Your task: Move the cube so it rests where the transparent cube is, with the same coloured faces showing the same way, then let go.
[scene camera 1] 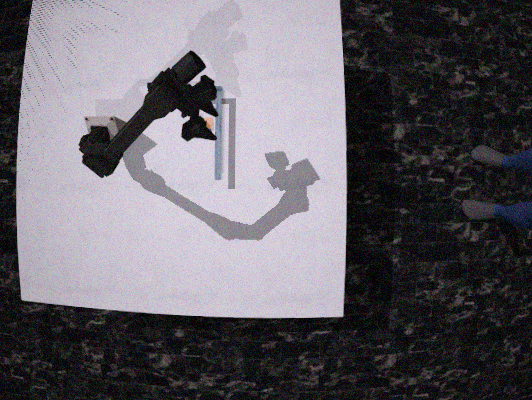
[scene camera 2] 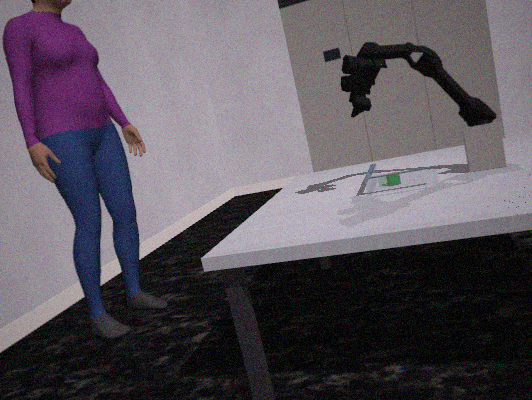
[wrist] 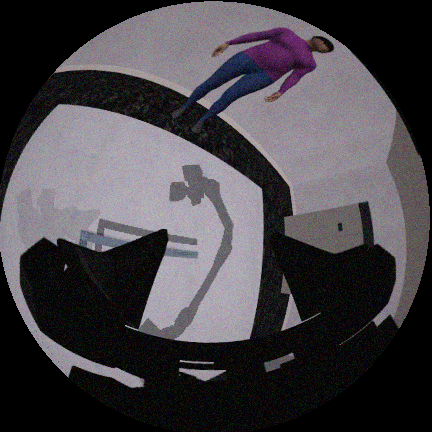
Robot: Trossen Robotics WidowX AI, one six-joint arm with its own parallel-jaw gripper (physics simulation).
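Places are measured from the arm's base along level axes (x left, y ahead, z down), in millimetres.
Where they show: gripper, fingertip midpoint: [scene camera 1: 216,127] [scene camera 2: 351,109] [wrist: 221,236]; arm's base, origin of the base link: [scene camera 1: 100,133] [scene camera 2: 485,137].
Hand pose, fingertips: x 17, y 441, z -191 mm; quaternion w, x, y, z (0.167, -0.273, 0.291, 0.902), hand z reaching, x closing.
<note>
Things, the pixels of their centre, and the offset from my fingertips. "spot": a spot on its surface instead. Level surfaces: height alone.
- pale green patch, surface spot: [scene camera 2: 382,181] spot: dx +180, dy -99, dz +256 mm
- pale orange patch, surface spot: [scene camera 1: 209,123] spot: dx +55, dy -69, dz +257 mm
- white table, its level: dz +297 mm
The cube [scene camera 2: 394,179] shows a green face in scene camera 2 and sits on the table near the blue bars. A pale green patch [scene camera 2: 382,181] touching its left side looks like part of the transparent cube. In scene camera 1 a pale orange patch [scene camera 1: 209,123] shows beside the fingers; whether it is the cube or the transparent cube I cannot tell. My gripper [scene camera 1: 216,126] [scene camera 2: 361,107] [wrist: 221,236] is open and empty, high above the table and the cube. The cube does not show in the wrist view, where the left finger covers part of the table.
A blue L-shaped bar frame [scene camera 1: 218,155] [scene camera 2: 369,173] [wrist: 186,254] stands by the cube on the white table [scene camera 1: 175,270] [scene camera 2: 300,220] [wrist: 130,150]. Grey arm shadows cross the table. A person [scene camera 2: 65,75] [wrist: 282,52] stands beyond the table edge.
</note>
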